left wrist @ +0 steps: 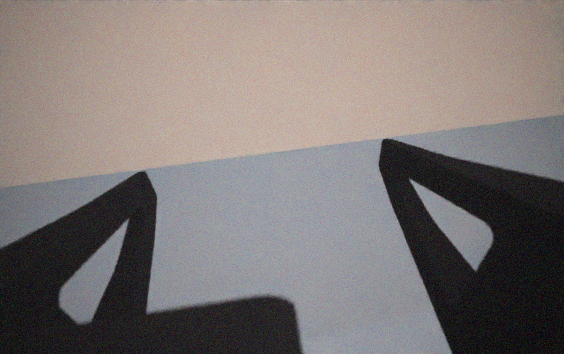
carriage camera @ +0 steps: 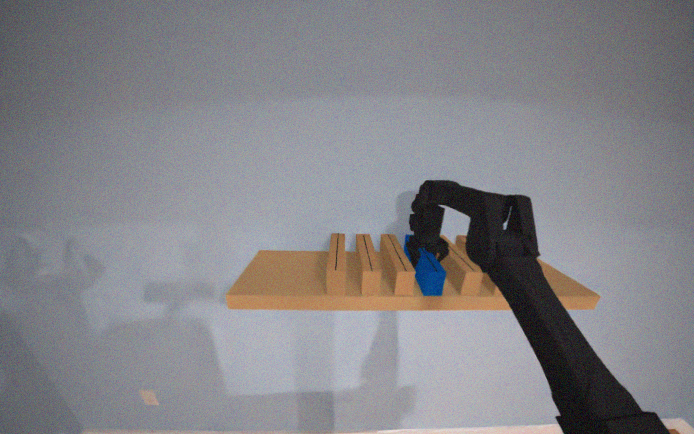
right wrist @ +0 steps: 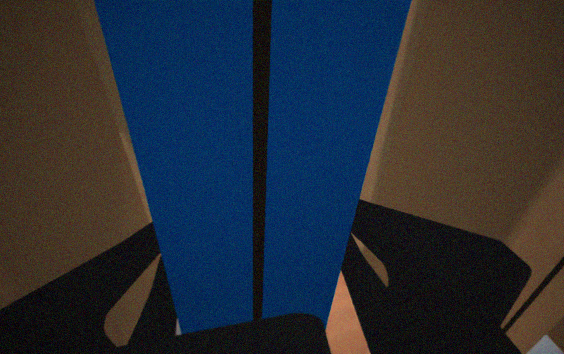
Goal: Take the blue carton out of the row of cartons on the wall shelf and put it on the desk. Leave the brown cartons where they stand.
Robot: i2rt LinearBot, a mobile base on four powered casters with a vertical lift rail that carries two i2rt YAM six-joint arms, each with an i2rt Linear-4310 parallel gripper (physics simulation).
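Places are measured from the left arm's base along level axes (x ahead, y right, z down), in centimetres.
Pixels of known places: left gripper, fingertip midpoint: [left wrist: 267, 167].
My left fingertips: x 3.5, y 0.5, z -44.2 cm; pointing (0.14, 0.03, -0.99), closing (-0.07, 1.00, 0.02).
Behind a point stands the place of what it marks.
The blue carton [carriage camera: 431, 280] @(z -6.3, x 39.9, y 59.8 cm) [right wrist: 210, 125] @(z -9.1, x 55.3, y 61.4 cm) stands upright in the row on the wall shelf [carriage camera: 286, 278] @(z -1.0, x 49.5, y 18.0 cm), its narrow front end facing the carriage camera. My right gripper [carriage camera: 428, 257] @(z -4.2, x 49.3, y 61.8 cm) [right wrist: 252, 207] @(z -4.2, x 49.3, y 61.8 cm) is open and lowered over the carton's upper part, with one finger on each side of it. The fingers stand in the gaps beside the neighbouring brown cartons; the carton hides parts of the fingertips in the right wrist view. My left gripper [left wrist: 267, 167] @(z -44.2, x 3.5, y 0.5 cm) is open and empty, away from the shelf.
Three brown cartons [carriage camera: 336, 266] @(z -9.0, x 43.5, y 33.5 cm) [carriage camera: 368, 268] @(z -9.1, x 42.2, y 42.3 cm) [carriage camera: 398, 266] @(z -9.1, x 42.9, y 51.0 cm) stand left of the blue one. More brown cartons [carriage camera: 464, 271] @(z -8.7, x 40.3, y 69.3 cm) stand right of it, partly behind my right arm. A pale strip [carriage camera: 460, 429] @(z 121.0, x 62.4, y 111.0 cm) crosses the bottom of the carriage view. A pinkish surface [left wrist: 280, 65] @(z -113.8, x 36.0, y 11.6 cm) fills the left wrist view's upper part.
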